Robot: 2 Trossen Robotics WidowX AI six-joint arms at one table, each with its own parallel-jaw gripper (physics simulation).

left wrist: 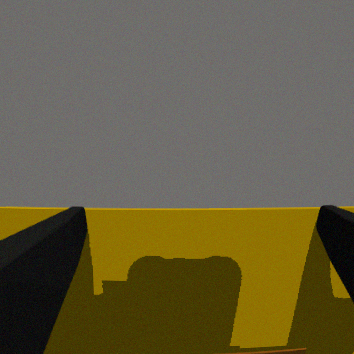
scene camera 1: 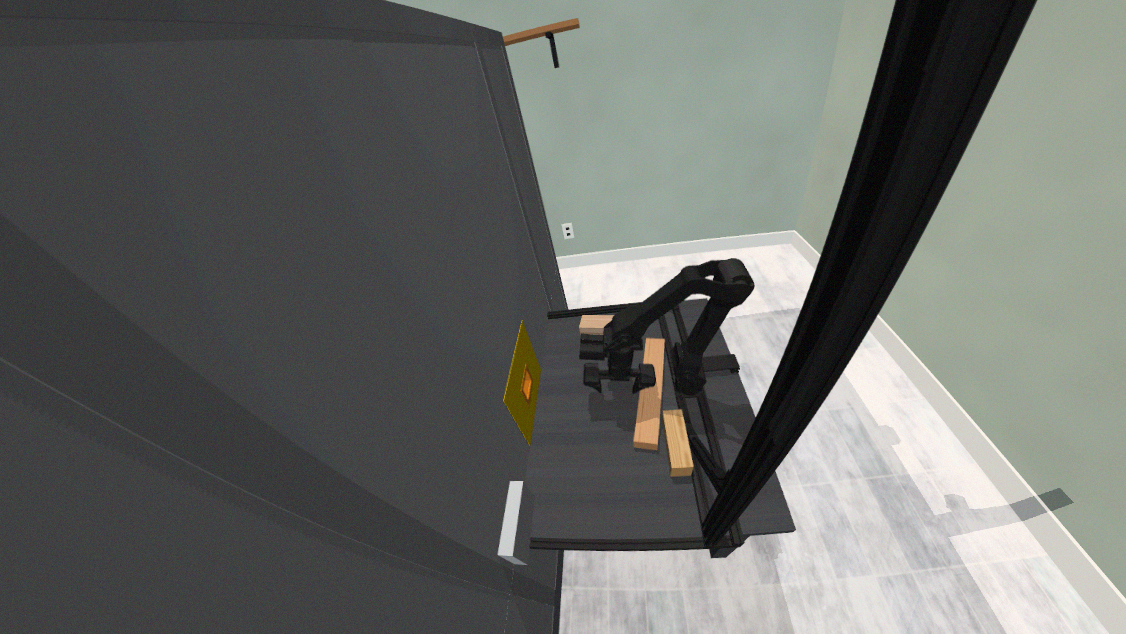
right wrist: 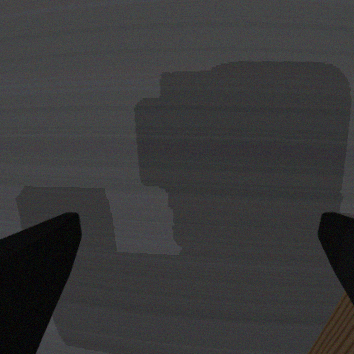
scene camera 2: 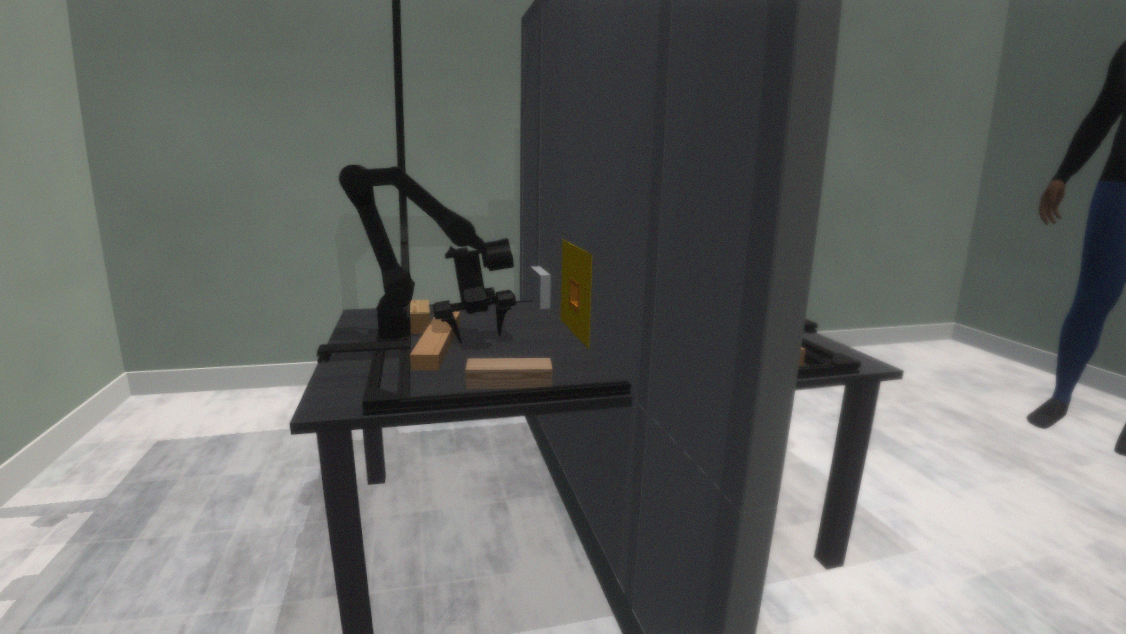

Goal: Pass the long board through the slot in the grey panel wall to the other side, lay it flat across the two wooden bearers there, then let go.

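Places are measured from the left arm's base along level axes (x ahead, y left, z up), in centimetres.
Pixels of known places: left gripper, fingertip midpoint: [left wrist: 204, 217]; right gripper, fingertip midpoint: [scene camera 1: 616, 392] [right wrist: 202, 224] [scene camera 2: 480, 339]; right arm's base at its link origin: [scene camera 1: 689, 387] [scene camera 2: 393, 337].
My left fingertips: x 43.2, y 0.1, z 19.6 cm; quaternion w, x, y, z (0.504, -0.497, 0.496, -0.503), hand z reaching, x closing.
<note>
For each thing: its middle in the pictures, then the offset to it from my left fingertips. "*": a spot on its surface instead.
- long board at the middle of its body: [scene camera 2: 438, 337] [scene camera 1: 651, 387] dx +38.2, dy +1.0, dz -19.8 cm
- wood at the middle of its body: [scene camera 2: 773, 349] dx -33.5, dy +25.9, dz -19.3 cm
- table's black edge rail at a spot on its surface: [scene camera 2: 504, 397] * dx +28.4, dy +37.9, dz -20.1 cm
- white block at a spot on its surface: [scene camera 1: 512, 519] * dx +6.9, dy -35.0, dz -11.5 cm
The long board [scene camera 1: 648, 417] [scene camera 2: 433, 346] lies flat on the dark table; a corner of it [right wrist: 336, 337] shows at the lower right in the right wrist view. My right gripper [scene camera 1: 619, 388] [scene camera 2: 480, 338] [right wrist: 202, 224] is open and empty, pointing down above the table, mostly on the wall side of the board. My left gripper [left wrist: 204, 217] is open and empty, facing the grey panel wall [scene camera 1: 354, 236] [scene camera 2: 669, 315] [left wrist: 175, 100] and its yellow plate [scene camera 1: 515, 403] [scene camera 2: 579, 324] [left wrist: 185, 230]. The slot is the orange-rimmed opening in that plate. Beyond the wall, a sliver of wood [scene camera 2: 802, 356] shows; the bearers there are otherwise hidden.
Shorter wooden blocks lie near the board: one beside its end [scene camera 1: 677, 441] [scene camera 2: 419, 317], another [scene camera 1: 594, 324] [scene camera 2: 508, 373] near the table's black edge rail [scene camera 2: 504, 397]. A white block [scene camera 1: 512, 519] [scene camera 2: 542, 288] sits at the wall. A black post [scene camera 1: 851, 275] rises from the table.
</note>
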